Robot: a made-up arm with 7 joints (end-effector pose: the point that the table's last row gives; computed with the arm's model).
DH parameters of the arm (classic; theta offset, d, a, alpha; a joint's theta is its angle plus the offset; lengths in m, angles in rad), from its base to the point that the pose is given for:
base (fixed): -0.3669 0 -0.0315 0
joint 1: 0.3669 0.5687 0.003 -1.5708
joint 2: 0 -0.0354 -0.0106 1.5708
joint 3: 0 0.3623 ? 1.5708
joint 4: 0 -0.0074 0.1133 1.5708
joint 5: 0 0.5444 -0.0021 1.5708
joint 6: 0 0.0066 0.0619 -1.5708
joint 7: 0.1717 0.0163 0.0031 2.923
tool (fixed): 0.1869 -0.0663 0 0
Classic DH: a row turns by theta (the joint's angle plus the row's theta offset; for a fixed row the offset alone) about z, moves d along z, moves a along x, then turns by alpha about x.
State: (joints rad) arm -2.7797 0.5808 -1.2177 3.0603 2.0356 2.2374 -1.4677
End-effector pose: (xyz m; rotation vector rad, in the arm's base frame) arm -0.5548 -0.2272 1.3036 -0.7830 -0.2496 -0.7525
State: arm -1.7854 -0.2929 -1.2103 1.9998 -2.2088 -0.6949 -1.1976
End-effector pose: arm -0.5742 0.0423 1.2597 -0.5782 1.7450 0.8217
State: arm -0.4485 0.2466 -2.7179 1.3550 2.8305 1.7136 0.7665
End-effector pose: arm -0.6392 -0.0928 1.1397 1.0922 -2.6872 -0.9332
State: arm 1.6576 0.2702 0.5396 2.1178 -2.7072 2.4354 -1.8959
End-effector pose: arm -0.2225 0.5888 1.2547 -2.2764 -0.1516 1.2372
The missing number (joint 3, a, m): 0.0854
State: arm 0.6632 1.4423 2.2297 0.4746 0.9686 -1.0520 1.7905
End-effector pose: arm -0.3253 0.2733 0.8204 0.0106 1.5880 -0.8462
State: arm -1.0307 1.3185 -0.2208 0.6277 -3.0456 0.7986 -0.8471
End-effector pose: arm -0.1343 -0.1071 0.0164 0.1312 0.0716 2.8471
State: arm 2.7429 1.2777 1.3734 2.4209 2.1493 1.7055 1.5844
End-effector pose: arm -0.9511 0.0565 0.8505 2.0936 -1.5758 -0.0463
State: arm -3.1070 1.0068 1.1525 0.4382 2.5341 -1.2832 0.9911
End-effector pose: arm -0.0348 -0.2478 0.3790 0.3939 -0.9330 0.9282
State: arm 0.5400 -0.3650 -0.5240 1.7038 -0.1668 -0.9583 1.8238
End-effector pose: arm 0.3630 -0.1157 1.3517 2.2254 -1.7769 -0.3658
